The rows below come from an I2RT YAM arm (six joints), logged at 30 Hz.
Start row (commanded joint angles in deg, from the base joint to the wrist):
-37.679, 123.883, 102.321, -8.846, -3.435, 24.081
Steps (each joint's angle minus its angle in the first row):
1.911, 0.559, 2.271, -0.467, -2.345, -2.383
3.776, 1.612, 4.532, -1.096, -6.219, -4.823
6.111, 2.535, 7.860, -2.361, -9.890, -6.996
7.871, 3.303, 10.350, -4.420, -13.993, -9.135
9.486, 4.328, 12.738, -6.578, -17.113, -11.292
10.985, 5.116, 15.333, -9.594, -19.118, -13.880
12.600, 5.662, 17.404, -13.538, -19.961, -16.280
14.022, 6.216, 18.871, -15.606, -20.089, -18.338
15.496, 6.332, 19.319, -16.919, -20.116, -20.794
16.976, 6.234, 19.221, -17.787, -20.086, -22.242
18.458, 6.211, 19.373, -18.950, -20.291, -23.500
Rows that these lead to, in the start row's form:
-35.768, 124.442, 104.592, -9.313, -5.780, 21.698
-33.903, 125.495, 106.853, -9.942, -9.654, 19.258
-31.568, 126.418, 110.181, -11.207, -13.325, 17.085
-29.808, 127.186, 112.671, -13.266, -17.428, 14.946
-28.193, 128.211, 115.059, -15.424, -20.548, 12.789
-26.694, 128.999, 117.654, -18.440, -22.553, 10.201
-25.079, 129.545, 119.725, -22.384, -23.396, 7.801
-23.657, 130.099, 121.192, -24.452, -23.524, 5.743
-22.183, 130.215, 121.640, -25.765, -23.551, 3.287
-20.703, 130.117, 121.542, -26.633, -23.521, 1.839
-19.221, 130.094, 121.694, -27.796, -23.726, 0.581

